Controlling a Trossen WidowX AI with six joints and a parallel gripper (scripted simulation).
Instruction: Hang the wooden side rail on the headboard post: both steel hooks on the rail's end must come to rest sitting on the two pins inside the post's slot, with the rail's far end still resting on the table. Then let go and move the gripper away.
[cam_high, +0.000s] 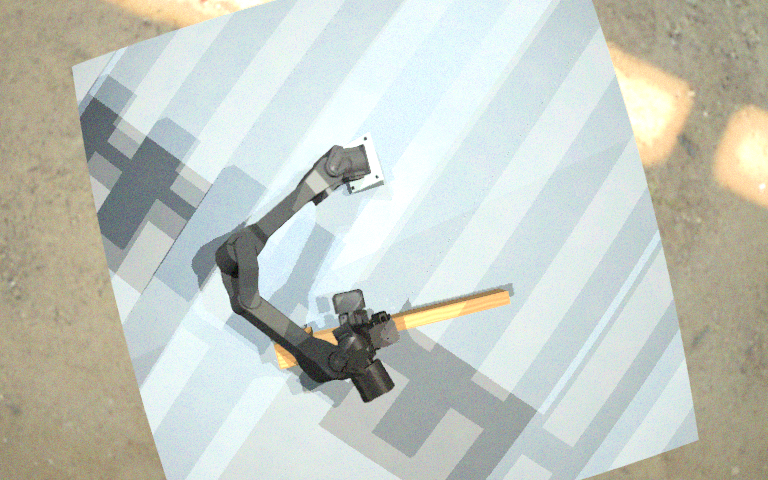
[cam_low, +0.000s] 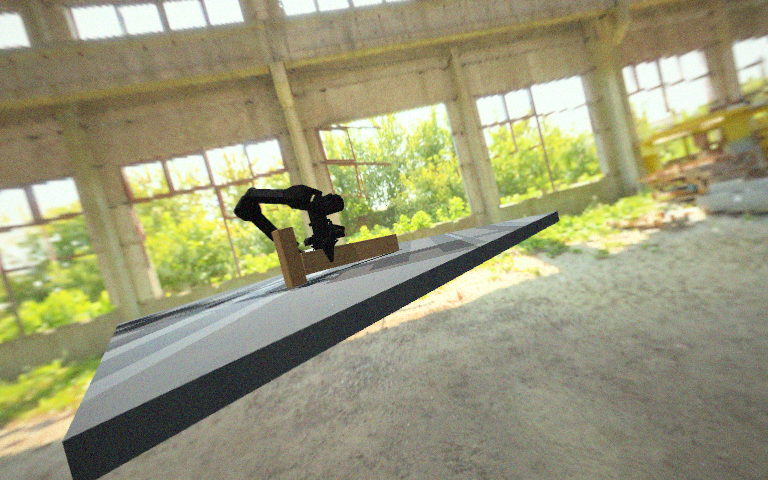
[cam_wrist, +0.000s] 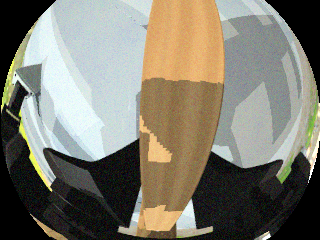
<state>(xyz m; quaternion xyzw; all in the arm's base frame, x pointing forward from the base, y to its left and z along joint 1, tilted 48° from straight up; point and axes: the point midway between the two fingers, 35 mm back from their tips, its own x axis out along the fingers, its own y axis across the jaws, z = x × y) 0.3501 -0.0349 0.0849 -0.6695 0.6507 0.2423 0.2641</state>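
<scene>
Now: gripper tip 130 mm to the left of the headboard post and 40 mm below it.
</scene>
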